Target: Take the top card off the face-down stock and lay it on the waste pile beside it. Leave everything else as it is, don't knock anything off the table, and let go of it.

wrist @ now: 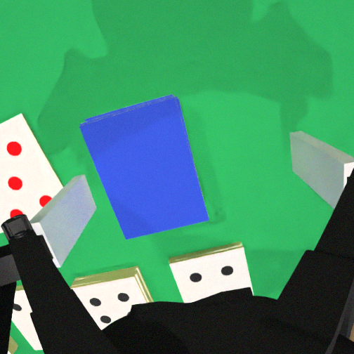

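Observation:
The face-down stock [145, 170] is a small stack of blue-backed cards at the middle of the wrist view, its cards slightly offset at the top edge. A white card with red dots [25, 165] lies face up to its left, partly hidden by the left finger; it appears to be the waste pile. My gripper [187, 172] is wide open and empty, above the table, with one fingertip on each side of the blue stock. The left fingertip is nearer the stock than the right one.
Two face-up piles with black dots lie below the stock, one at lower left [107, 295] and one at lower middle [210, 272]. Part of another white card [27, 320] shows at the bottom left. All lie on green felt [240, 200].

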